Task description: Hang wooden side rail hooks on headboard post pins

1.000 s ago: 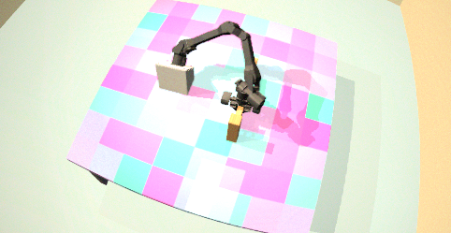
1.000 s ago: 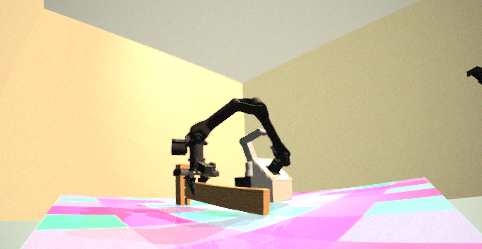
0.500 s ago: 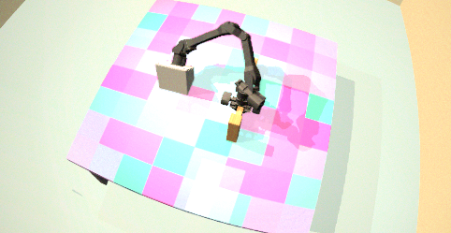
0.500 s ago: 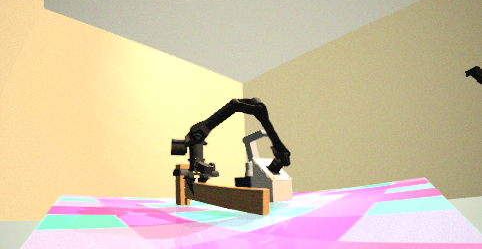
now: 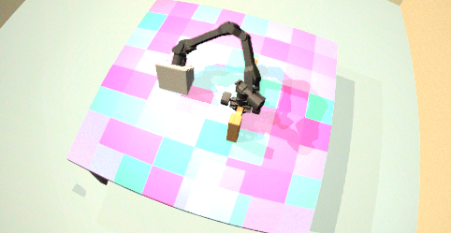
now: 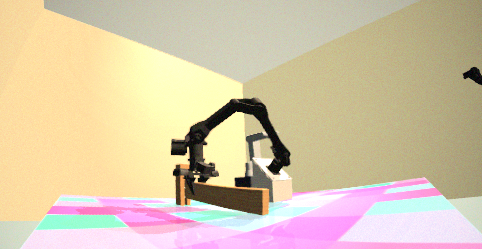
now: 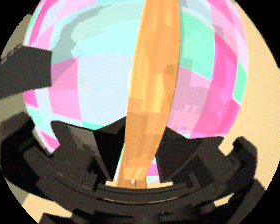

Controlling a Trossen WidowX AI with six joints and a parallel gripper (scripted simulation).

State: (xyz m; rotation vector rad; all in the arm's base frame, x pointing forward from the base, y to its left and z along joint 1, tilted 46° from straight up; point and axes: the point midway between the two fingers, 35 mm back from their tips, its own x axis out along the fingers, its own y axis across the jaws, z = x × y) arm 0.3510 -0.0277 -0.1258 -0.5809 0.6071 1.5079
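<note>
Now: the headboard post 110 mm to the right of my gripper tip and 40 mm above it.
</note>
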